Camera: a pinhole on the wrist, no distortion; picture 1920 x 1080 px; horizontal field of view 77.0 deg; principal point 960.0 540.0 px. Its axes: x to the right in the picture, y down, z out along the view. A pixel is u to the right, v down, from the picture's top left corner.
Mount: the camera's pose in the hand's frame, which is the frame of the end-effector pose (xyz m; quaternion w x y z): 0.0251 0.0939 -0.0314 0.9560 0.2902 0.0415 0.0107
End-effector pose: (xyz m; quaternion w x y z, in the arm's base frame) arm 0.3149 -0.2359 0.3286 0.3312 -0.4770 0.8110 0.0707
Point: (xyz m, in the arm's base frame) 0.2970 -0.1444 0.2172
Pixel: outside the picture
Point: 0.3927 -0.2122 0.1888
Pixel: 949.1 573.8
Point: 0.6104 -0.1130 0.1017
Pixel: 657.5 631.4
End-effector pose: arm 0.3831 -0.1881 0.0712 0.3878 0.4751 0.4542 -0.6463
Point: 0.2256 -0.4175 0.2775
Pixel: 305.3 521.1
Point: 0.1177 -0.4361 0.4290
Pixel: 143.5 352.3
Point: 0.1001 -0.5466 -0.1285
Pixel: 1508.4 686.1
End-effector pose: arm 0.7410 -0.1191 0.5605 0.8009 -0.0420 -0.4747 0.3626
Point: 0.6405 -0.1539 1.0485
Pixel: 1548.0 527.7
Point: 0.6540 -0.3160 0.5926
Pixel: 116.6 168.8
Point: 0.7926 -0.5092 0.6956
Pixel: outside the picture
